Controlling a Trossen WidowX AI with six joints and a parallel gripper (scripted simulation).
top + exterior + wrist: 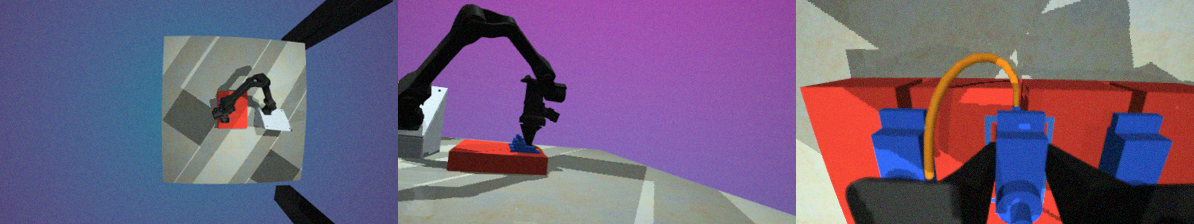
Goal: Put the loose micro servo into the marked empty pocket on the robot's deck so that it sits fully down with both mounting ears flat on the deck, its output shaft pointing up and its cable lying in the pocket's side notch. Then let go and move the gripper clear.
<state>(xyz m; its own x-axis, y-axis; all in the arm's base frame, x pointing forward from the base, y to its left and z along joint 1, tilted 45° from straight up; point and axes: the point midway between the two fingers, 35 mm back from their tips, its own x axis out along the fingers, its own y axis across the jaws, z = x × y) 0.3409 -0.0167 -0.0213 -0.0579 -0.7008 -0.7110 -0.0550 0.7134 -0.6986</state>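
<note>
The red deck is 120 mm behind my gripper tip, 30 mm below it and 10 mm to the right of it.
</note>
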